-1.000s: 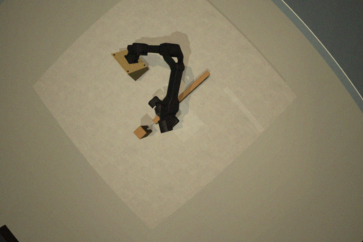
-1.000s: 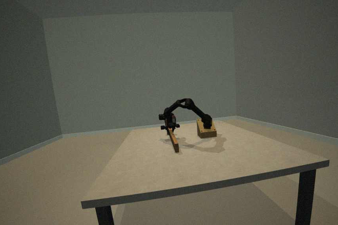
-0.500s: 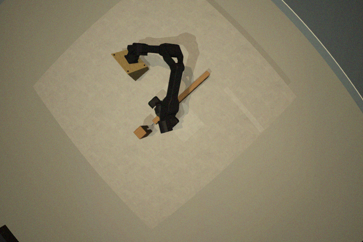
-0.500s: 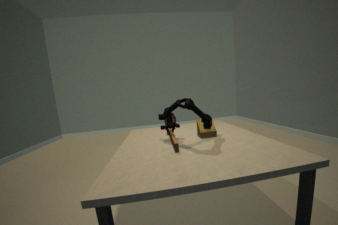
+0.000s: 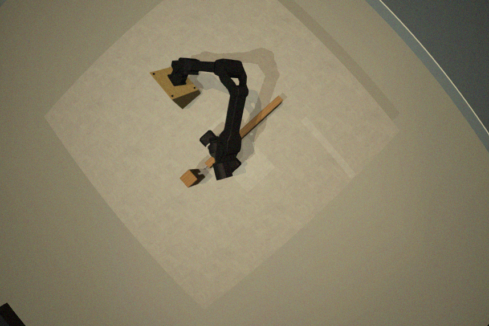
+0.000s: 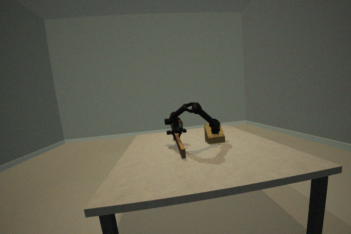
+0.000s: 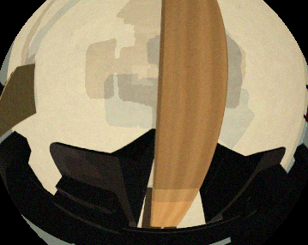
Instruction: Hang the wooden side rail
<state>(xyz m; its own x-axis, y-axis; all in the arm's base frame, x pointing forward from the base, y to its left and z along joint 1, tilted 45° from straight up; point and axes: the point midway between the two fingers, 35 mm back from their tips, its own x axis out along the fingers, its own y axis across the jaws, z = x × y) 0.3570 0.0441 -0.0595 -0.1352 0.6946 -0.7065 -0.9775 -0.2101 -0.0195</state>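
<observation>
The headboard post is 20 mm ahead of my gripper tip, 150 mm to the right of it and 40 mm above it.
</observation>
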